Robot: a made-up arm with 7 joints. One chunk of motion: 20 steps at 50 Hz.
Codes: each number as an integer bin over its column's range. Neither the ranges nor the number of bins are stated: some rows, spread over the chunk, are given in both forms.
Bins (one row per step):
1: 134 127 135 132 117 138
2: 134 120 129 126 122 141
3: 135 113 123 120 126 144
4: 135 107 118 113 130 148
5: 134 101 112 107 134 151
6: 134 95 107 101 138 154
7: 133 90 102 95 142 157
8: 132 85 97 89 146 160
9: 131 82 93 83 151 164
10: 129 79 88 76 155 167
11: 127 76 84 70 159 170
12: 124 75 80 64 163 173
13: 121 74 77 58 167 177
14: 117 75 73 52 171 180
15: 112 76 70 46 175 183
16: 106 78 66 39 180 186
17: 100 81 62 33 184 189
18: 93 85 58 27 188 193
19: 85 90 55 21 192 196
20: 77 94 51 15 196 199
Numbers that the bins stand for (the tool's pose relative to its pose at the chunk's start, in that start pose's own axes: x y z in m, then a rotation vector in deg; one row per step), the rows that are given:
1: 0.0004 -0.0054 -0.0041 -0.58 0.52 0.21
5: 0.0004 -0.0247 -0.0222 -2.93 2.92 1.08
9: -0.0021 -0.0389 -0.0371 -5.20 5.33 1.95
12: -0.0079 -0.0441 -0.0473 -6.99 7.02 2.55
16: -0.0227 -0.0419 -0.0582 -9.35 9.43 3.42
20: -0.0466 -0.0300 -0.0700 -11.61 11.69 4.29
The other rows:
2: 0.0004 -0.0106 -0.0088 -1.14 1.23 0.41
3: 0.0012 -0.0158 -0.0135 -1.71 1.79 0.61
4: 0.0012 -0.0203 -0.0175 -2.37 2.36 0.88
6: 0.0004 -0.0292 -0.0261 -3.50 3.49 1.28
7: -0.0005 -0.0329 -0.0300 -4.07 4.05 1.48
8: -0.0013 -0.0367 -0.0339 -4.63 4.62 1.68
10: -0.0038 -0.0411 -0.0410 -5.86 5.89 2.15
11: -0.0054 -0.0434 -0.0441 -6.43 6.46 2.35
13: -0.0104 -0.0449 -0.0496 -7.56 7.59 2.82
14: -0.0136 -0.0441 -0.0527 -8.12 8.15 3.02
15: -0.0178 -0.0434 -0.0551 -8.69 8.72 3.22
17: -0.0276 -0.0396 -0.0614 -9.92 9.99 3.62
18: -0.0334 -0.0367 -0.0645 -10.48 10.56 3.89
19: -0.0400 -0.0329 -0.0669 -11.05 11.12 4.09

